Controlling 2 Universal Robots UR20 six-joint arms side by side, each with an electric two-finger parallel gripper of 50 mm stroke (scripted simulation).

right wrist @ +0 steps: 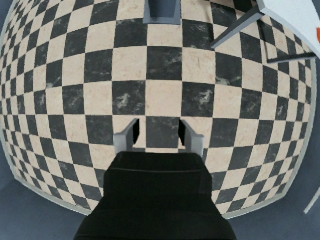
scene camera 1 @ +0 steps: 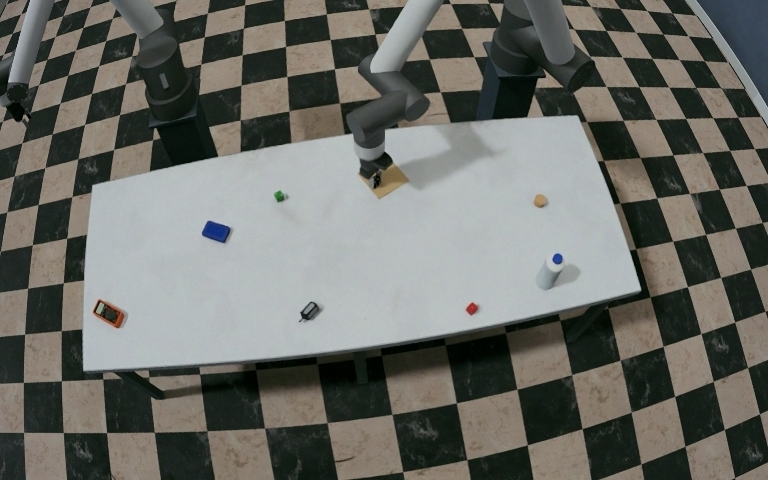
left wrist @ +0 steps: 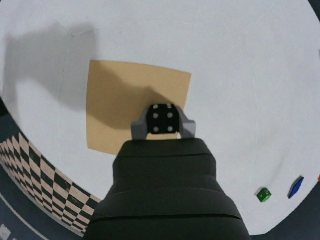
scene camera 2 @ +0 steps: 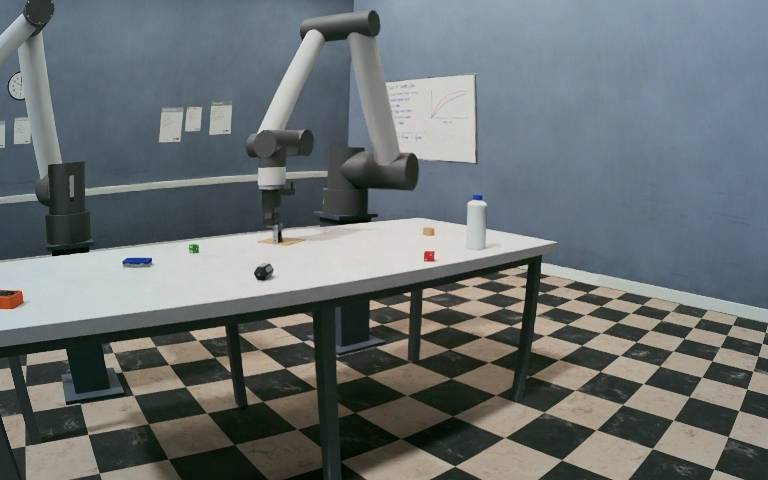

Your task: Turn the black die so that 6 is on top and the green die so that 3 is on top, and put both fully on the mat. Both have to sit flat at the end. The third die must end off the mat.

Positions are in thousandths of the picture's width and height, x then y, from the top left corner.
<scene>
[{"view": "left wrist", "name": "my left gripper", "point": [508, 481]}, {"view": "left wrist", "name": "tan mat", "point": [367, 385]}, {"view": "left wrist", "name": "black die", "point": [508, 490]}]
</scene>
